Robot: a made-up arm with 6 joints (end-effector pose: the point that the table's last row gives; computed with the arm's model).
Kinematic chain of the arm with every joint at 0, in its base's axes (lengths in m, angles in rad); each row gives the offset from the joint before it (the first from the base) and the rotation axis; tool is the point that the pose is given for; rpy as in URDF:
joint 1: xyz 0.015 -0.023 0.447 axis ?
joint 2: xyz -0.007 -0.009 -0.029 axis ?
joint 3: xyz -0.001 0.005 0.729 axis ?
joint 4: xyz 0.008 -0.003 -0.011 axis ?
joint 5: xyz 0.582 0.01 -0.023 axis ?
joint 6: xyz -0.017 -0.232 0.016 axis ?
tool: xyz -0.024 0 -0.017 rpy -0.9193 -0.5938 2.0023
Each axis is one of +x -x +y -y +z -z.
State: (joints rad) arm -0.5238 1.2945 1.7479 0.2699 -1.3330 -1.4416
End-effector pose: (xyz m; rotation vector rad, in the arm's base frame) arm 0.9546 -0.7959 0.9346 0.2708 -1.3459 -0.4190
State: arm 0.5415 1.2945 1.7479 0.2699 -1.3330 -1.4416
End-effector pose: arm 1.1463 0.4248 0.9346 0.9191 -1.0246 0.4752
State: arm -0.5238 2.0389 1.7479 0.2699 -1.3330 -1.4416
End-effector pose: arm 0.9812 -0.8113 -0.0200 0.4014 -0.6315 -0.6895
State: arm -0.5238 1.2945 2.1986 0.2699 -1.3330 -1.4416
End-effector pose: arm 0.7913 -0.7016 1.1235 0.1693 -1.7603 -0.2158
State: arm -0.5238 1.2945 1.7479 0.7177 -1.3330 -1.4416
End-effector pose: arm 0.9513 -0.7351 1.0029 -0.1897 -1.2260 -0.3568
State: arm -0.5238 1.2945 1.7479 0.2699 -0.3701 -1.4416
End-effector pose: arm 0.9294 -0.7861 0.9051 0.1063 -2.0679 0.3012
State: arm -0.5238 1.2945 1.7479 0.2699 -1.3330 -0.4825
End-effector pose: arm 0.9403 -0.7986 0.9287 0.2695 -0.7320 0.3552
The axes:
joint 1: +z
joint 2: +y
joint 3: -y
joint 4: -x
joint 5: -y
joint 6: -x

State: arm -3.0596 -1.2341 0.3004 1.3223 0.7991 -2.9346
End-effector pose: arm 0.8740 0.1373 1.2026 -1.4154 -0.7263 0.6429
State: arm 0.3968 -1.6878 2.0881 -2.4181 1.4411 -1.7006
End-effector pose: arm -1.2076 -0.3322 0.0773 -1.4381 -1.5988 0.0133
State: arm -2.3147 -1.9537 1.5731 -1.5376 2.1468 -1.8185
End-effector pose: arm 0.9468 0.9090 0.1236 -1.7908 -0.1147 -1.3202
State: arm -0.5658 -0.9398 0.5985 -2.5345 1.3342 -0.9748
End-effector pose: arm -0.2991 0.4120 1.4185 -0.7173 1.3581 0.9443
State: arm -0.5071 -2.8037 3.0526 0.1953 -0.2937 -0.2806
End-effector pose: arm 0.1358 -0.3445 -0.4800 0.2902 -0.7033 0.7741
